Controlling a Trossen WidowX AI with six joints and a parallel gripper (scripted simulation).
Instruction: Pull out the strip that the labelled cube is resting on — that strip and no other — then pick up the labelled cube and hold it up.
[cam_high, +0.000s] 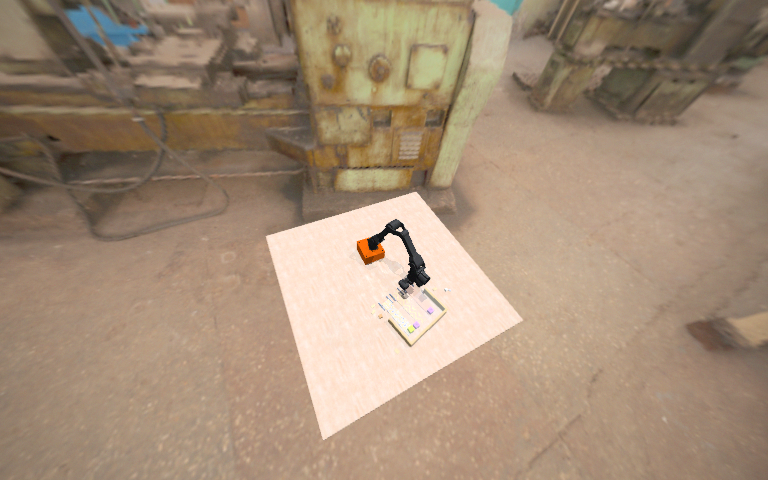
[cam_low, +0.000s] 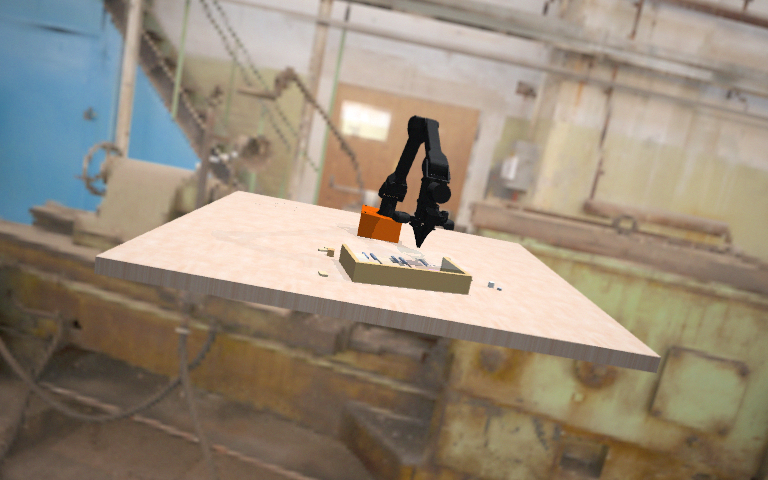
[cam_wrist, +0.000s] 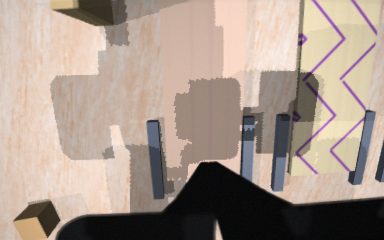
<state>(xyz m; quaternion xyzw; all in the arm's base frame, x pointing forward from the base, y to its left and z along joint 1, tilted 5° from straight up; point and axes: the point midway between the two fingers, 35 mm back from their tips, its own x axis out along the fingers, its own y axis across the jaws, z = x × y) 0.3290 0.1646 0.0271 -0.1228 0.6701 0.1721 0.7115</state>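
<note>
My gripper tip is now 8 cm short of the plain wooden strip, 3 cm to the right of it and 5 cm above it.
</note>
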